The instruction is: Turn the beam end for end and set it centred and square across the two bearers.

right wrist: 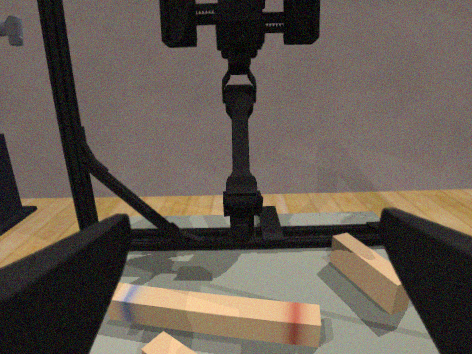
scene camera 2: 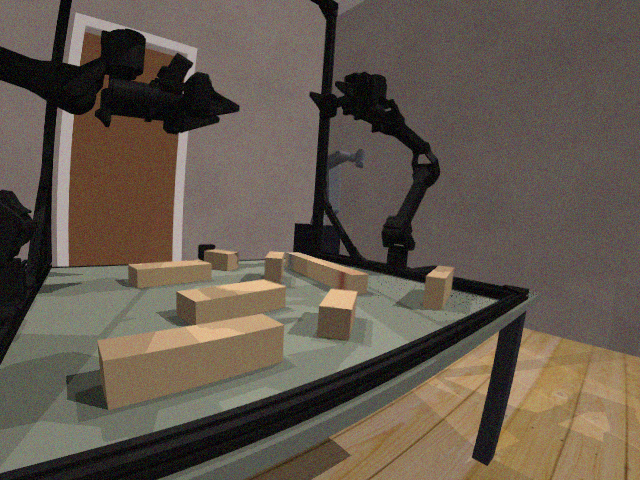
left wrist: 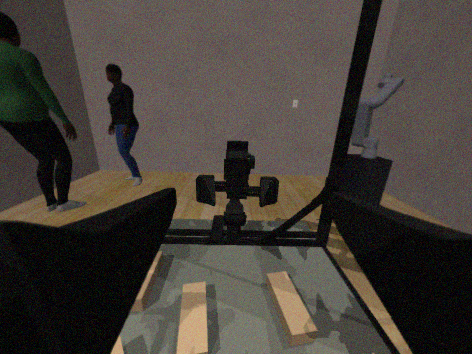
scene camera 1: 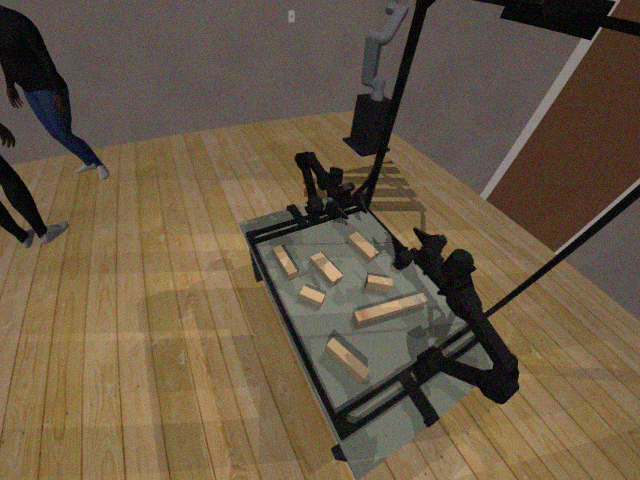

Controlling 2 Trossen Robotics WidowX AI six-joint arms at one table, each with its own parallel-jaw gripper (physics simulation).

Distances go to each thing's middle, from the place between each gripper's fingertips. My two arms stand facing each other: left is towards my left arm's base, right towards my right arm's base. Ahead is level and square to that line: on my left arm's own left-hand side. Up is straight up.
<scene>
The beam (scene camera 2: 339,277) lies 320 mm below my right hand, 300 mm to the left of it and 60 mm behind it.
I see the beam 44 cm below my left hand, 8 cm to the left of it and 6 cm behind it.
</scene>
